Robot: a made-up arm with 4 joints. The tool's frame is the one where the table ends. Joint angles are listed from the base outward.
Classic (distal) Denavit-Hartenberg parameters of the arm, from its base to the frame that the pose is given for. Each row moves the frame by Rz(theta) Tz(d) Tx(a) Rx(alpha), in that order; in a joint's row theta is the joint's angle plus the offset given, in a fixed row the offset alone. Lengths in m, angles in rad.
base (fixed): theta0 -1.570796; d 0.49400; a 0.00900; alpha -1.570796
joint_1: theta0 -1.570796; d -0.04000; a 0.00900; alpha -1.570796
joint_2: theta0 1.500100; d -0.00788; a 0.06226; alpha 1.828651
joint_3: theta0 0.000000; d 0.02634; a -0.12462; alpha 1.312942
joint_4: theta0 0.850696; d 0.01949; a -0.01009; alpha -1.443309
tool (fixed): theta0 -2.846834; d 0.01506; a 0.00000; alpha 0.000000
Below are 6 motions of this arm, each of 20 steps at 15 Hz.
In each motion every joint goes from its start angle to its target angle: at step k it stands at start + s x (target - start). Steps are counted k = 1, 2, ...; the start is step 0. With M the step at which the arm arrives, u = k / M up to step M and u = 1 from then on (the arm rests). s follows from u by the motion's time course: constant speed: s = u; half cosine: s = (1 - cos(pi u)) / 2; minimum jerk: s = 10 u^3 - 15 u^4 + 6 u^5.
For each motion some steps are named. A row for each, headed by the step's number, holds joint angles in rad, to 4 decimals.
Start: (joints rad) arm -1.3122 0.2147 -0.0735 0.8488
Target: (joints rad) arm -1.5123 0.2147 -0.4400 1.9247
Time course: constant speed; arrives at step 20
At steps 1, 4, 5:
1: -1.3222 0.2147 -0.0918 0.9026
4: -1.3522 0.2147 -0.1468 1.0640
5: -1.3622 0.2147 -0.1651 1.1178

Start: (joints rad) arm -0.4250 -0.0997 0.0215 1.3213
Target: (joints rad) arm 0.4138 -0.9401 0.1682 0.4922
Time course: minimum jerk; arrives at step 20
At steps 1, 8, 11, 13, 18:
1: -0.4240 -0.1007 0.0217 1.3203
8: -0.1587 -0.3665 0.0681 1.0581
11: 0.0725 -0.5982 0.1085 0.8295
13: 0.2165 -0.7425 0.1337 0.6872
18: 0.4066 -0.9329 0.1669 0.4993

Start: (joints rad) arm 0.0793 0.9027 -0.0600 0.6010
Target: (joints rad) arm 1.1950 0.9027 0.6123 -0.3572
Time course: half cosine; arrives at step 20
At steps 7, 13, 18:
7: 0.3839 0.9027 0.1235 0.3394
13: 0.8904 0.9027 0.4288 -0.0956
18: 1.1677 0.9027 0.5958 -0.3338

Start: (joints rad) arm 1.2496 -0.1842 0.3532 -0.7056
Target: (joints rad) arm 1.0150 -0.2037 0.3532 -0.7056
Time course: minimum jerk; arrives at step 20
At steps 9, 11, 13, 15, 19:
9: 1.1541 -0.1921 0.3532 -0.7056
11: 1.1105 -0.1958 0.3532 -0.7056
13: 1.0702 -0.1991 0.3532 -0.7056
15: 1.0393 -0.2017 0.3532 -0.7056
19: 1.0153 -0.2037 0.3532 -0.7056

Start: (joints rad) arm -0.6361 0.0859 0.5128 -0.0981
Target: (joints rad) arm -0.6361 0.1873 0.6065 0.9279
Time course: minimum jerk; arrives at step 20
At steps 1, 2, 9, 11, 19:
1: -0.6361 0.0860 0.5129 -0.0969
2: -0.6361 0.0868 0.5136 -0.0893
9: -0.6361 0.1272 0.5509 0.3194
11: -0.6361 0.1460 0.5684 0.5104
19: -0.6361 0.1872 0.6064 0.9267

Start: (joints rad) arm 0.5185 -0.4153 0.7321 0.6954
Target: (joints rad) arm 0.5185 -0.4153 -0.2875 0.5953
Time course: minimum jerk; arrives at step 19
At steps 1, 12, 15, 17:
1: 0.5185 -0.4153 0.7307 0.6953
12: 0.5185 -0.4153 -0.0179 0.6218
15: 0.5185 -0.4153 -0.2199 0.6019
17: 0.5185 -0.4153 -0.2774 0.5963

